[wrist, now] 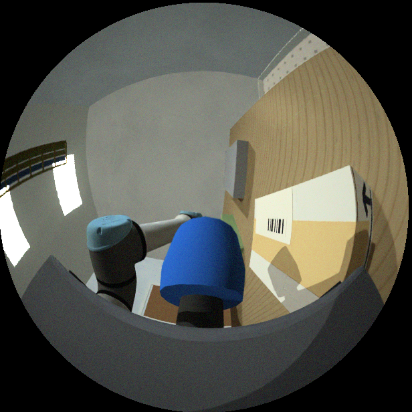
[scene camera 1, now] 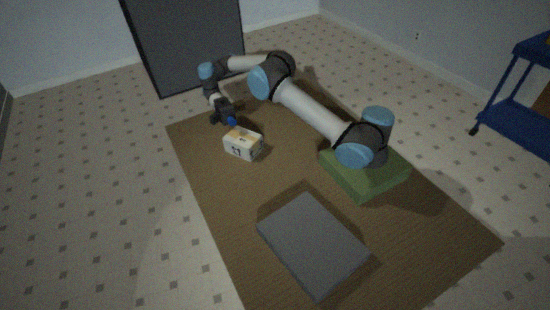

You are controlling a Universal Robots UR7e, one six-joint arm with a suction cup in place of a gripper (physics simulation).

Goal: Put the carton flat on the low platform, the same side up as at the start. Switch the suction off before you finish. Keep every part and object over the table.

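Frame: origin at the arm's base, x ahead, y left, z up, level; centimetres.
Seen in the pictures: hand, its tool point: (scene camera 1: 233, 122).
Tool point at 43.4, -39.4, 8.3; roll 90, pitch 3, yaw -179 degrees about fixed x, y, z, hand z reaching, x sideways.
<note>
Pixels of each thing's top centre, then the offset from my tool point to it, as dx, dy, dz. Level surfaces: height alone.
- carton, centre of its top: (scene camera 1: 242, 136) -2.3, +2.2, -7.3
- low platform, centre of its top: (scene camera 1: 311, 237) -3.0, +57.8, -10.8
- wooden table, height of its surface: dz -15.6
The carton (scene camera 1: 243, 143) (wrist: 320, 215) is a white box with a tan band on top, arrow marks on its sides and a barcode label. It rests flat on the wooden table. The low platform (scene camera 1: 312, 245) (wrist: 241, 170) is a flat grey slab on the same table, apart from the carton. My gripper (scene camera 1: 232, 121) (wrist: 202, 260), a blue suction cup, is open and holds nothing. It is tilted well over to the side, close to the carton's far top edge. In the wrist view the carton lies right of the cup, with a strip of table between them.
The arm stands on a green base block (scene camera 1: 367, 185) (wrist: 232, 230) at the table's right side. The wooden table (scene camera 1: 210, 190) (wrist: 310, 115) has its left edge near the carton. A dark panel (scene camera 1: 187, 45) stands behind the table, and a blue cart (scene camera 1: 520, 125) stands on the floor at right.
</note>
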